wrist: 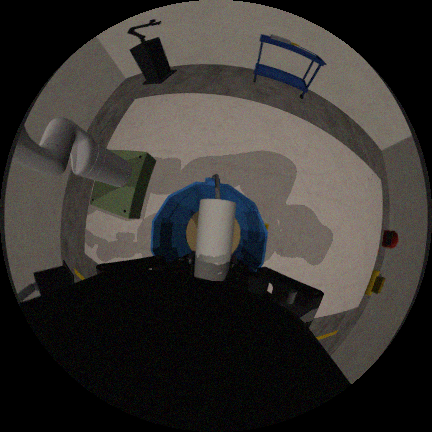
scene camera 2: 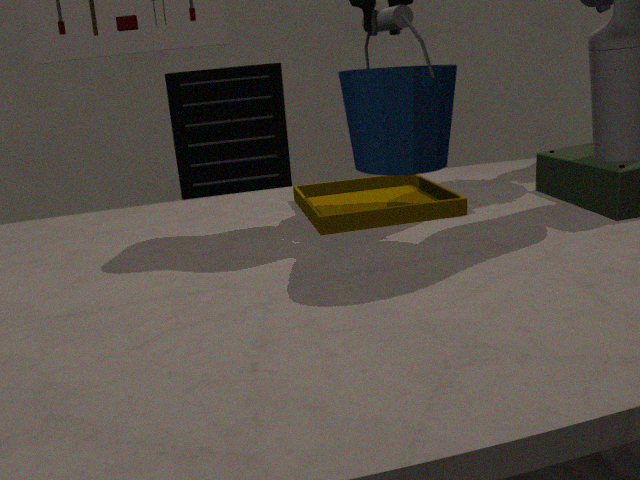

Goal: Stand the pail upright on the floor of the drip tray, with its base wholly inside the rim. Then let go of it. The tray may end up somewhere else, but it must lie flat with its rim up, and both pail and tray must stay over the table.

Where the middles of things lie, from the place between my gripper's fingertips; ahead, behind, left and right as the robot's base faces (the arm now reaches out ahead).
Labels:
The yellow drip tray (scene camera 2: 341, 206) lies 30 mm ahead of my hand, 50 mm to the right of it and 270 mm below it.

